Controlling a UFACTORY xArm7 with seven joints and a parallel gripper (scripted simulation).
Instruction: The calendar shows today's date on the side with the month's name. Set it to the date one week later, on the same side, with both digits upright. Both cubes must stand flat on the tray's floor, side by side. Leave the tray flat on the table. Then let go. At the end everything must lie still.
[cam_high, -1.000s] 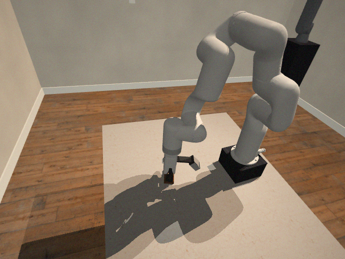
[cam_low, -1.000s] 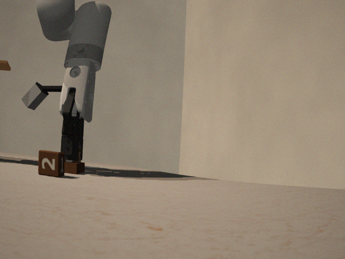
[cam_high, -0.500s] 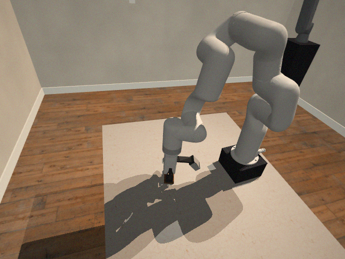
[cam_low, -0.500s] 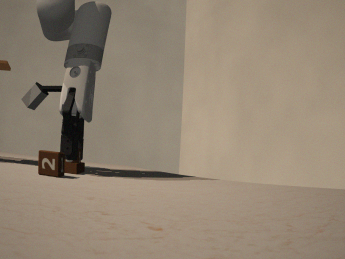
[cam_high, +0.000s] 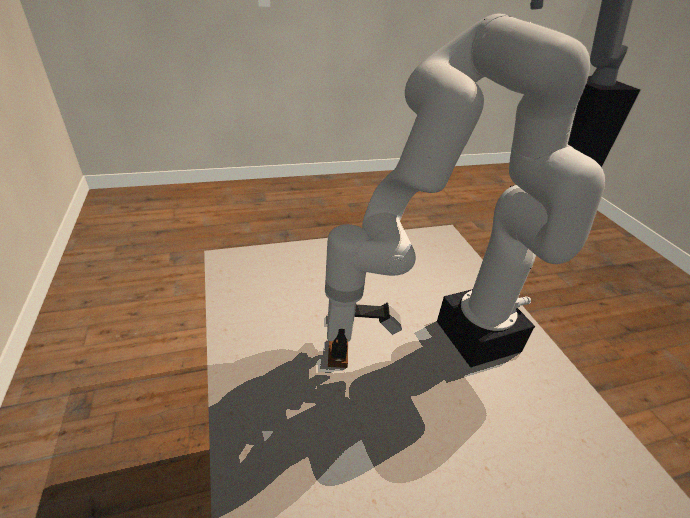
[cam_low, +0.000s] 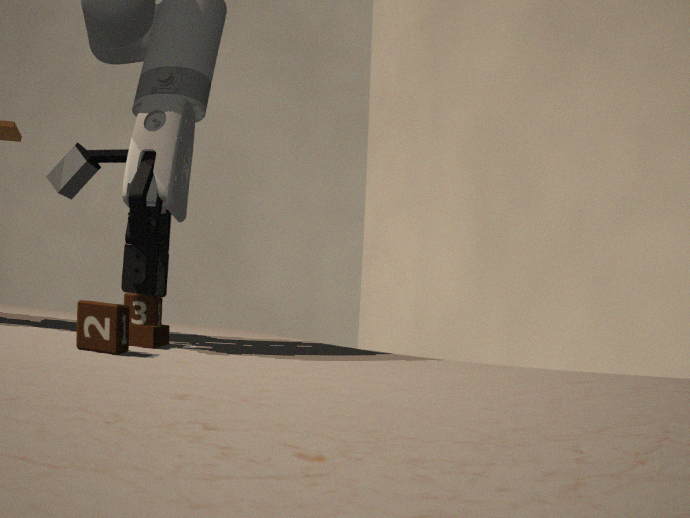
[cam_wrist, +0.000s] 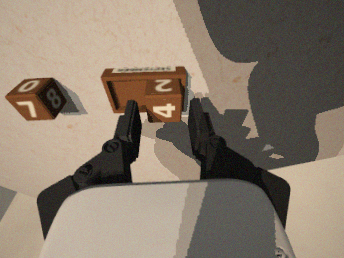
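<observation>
My hand is 1 cm past the brown calendar tray, 2 cm to the left of it and 5 cm above it.
</observation>
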